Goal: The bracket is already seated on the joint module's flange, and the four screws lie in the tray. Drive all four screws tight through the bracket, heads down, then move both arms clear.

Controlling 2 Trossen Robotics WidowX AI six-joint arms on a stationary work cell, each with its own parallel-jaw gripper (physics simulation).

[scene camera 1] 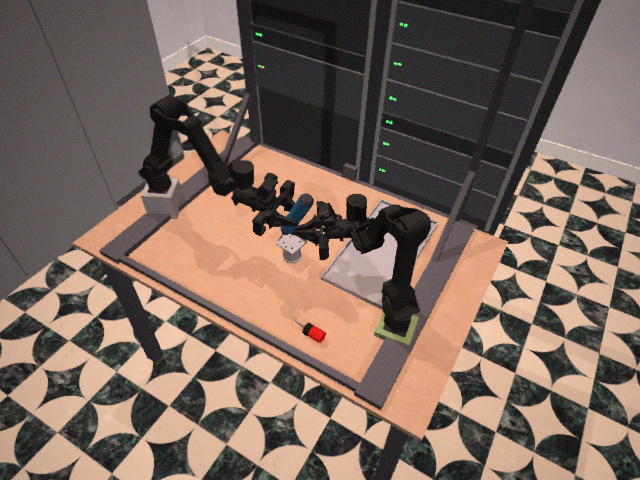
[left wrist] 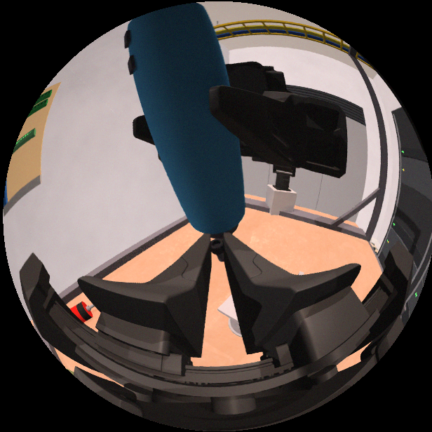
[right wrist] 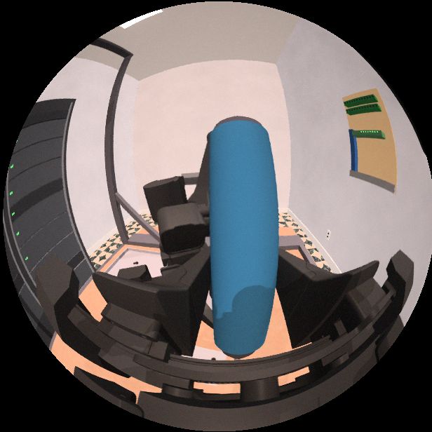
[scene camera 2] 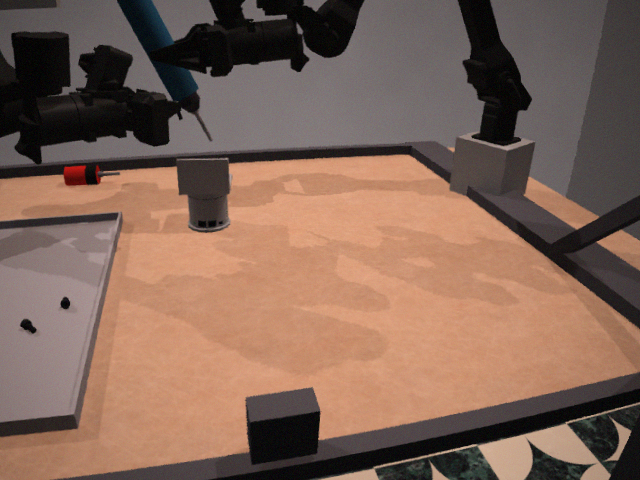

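Observation:
The pale bracket sits on the upright joint module. Its top shows dark spots; whether any is a screw head I cannot tell. My right gripper is shut on a blue screwdriver, tilted, its bit above the bracket. My left gripper is shut on a small black screw, just below the screwdriver's nose in the left wrist view. Two black screws lie in the tray.
A red screwdriver lies on the table near its edge. The two grippers are close together above the bracket. A dark block stands on the table's edge rail. Dark rails and slanted posts frame the table.

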